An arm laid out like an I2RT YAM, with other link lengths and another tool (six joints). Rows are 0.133 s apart.
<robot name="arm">
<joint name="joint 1" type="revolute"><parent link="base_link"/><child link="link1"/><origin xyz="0.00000 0.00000 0.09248" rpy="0.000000 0.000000 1.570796"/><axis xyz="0 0 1"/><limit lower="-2.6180" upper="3.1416"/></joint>
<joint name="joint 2" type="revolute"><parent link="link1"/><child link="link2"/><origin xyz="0.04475 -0.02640 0.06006" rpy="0.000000 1.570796 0.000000"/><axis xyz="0 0 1"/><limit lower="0.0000" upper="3.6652"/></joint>
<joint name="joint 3" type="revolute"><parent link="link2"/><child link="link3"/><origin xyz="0.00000 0.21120 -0.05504" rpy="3.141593 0.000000 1.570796"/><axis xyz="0 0 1"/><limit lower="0.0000" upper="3.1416"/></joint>
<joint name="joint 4" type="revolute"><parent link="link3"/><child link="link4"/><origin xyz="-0.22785 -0.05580 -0.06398" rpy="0.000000 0.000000 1.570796"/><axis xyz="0 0 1"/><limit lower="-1.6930" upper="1.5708"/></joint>
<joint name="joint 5" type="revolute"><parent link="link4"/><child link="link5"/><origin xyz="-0.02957 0.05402 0.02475" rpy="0.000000 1.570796 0.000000"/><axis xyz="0 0 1"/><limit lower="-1.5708" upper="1.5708"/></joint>
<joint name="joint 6" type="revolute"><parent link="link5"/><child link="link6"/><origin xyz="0.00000 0.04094 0.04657" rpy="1.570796 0.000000 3.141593"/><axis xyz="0 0 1"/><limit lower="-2.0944" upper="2.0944"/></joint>
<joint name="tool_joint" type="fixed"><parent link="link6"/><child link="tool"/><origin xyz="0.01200 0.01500 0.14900" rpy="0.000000 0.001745 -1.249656"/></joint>
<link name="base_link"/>
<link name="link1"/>
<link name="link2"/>
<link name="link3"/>
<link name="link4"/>
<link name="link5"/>
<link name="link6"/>
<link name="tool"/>
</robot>
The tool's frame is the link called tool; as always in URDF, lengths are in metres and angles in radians.
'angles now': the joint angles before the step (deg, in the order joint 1, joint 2, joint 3, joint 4, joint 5, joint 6). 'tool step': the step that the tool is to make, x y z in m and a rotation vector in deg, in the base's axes. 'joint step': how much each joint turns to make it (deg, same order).
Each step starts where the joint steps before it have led.
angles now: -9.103 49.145 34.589 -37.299 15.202 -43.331
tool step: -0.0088 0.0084 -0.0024 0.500 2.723 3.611
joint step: 0.010 -1.881 0.104 -4.042 -2.224 -2.921
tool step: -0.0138 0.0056 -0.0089 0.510 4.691 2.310
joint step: -0.027 -0.164 0.006 -4.427 -1.107 -2.121
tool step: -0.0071 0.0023 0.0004 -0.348 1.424 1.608
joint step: 0.025 -1.536 -0.021 -2.524 -0.337 -1.683
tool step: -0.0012 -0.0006 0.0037 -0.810 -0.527 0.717
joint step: -0.006 -1.552 -0.138 -0.561 0.238 -1.011
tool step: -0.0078 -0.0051 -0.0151 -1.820 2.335 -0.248
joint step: 0.005 -0.013 -3.359 1.530 1.991 -0.913
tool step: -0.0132 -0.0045 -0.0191 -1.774 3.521 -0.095
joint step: -0.031 -0.134 -4.077 1.022 2.062 -1.077
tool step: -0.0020 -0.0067 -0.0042 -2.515 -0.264 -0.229
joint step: 0.020 -1.178 -2.471 2.228 2.282 -0.944
